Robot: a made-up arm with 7 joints.
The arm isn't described. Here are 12 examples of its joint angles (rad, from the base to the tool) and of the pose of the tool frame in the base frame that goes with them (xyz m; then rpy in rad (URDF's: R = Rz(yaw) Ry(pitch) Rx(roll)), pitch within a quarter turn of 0, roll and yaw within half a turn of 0).
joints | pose
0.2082 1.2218 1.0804 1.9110 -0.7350 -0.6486 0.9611 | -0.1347 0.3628 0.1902 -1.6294 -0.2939 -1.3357
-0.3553 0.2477 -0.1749 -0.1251 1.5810 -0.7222 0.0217 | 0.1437 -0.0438 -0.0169 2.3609 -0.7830 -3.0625
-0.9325 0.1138 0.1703 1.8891 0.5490 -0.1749 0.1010 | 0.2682 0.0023 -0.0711 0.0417 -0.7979 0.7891
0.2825 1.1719 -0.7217 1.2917 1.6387 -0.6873 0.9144 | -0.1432 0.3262 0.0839 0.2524 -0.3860 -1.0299
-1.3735 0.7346 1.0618 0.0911 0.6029 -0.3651 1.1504 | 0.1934 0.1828 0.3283 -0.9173 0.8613 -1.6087
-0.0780 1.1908 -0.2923 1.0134 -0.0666 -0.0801 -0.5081 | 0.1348 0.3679 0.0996 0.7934 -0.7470 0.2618
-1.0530 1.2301 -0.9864 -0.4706 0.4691 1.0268 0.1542 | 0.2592 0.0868 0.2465 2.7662 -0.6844 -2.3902
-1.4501 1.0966 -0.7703 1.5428 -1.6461 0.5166 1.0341 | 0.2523 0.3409 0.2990 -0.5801 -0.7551 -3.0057
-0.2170 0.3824 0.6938 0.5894 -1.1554 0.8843 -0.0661 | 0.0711 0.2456 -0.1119 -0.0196 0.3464 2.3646
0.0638 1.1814 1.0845 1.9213 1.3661 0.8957 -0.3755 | -0.1123 0.3859 0.0734 1.9725 -0.2604 1.0125
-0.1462 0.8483 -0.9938 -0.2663 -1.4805 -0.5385 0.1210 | 0.1687 0.1641 -0.0167 -0.6331 0.3223 1.6241
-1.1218 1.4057 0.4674 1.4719 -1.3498 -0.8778 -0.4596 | 0.0188 0.3948 0.2666 -1.9852 0.7513 2.9976
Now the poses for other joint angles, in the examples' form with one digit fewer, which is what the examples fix.
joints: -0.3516 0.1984 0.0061 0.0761 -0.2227 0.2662 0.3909
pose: 0.215 0.086 0.004 -1.049 -0.533 2.168
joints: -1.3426 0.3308 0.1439 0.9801 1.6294 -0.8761 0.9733
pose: 0.344 -0.038 0.133 3.086 -0.172 2.747
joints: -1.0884 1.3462 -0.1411 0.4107 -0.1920 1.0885 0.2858
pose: 0.234 0.303 0.368 -1.991 -1.057 -2.634
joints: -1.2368 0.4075 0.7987 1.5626 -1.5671 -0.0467 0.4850
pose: 0.292 0.133 -0.014 0.540 0.234 -2.983
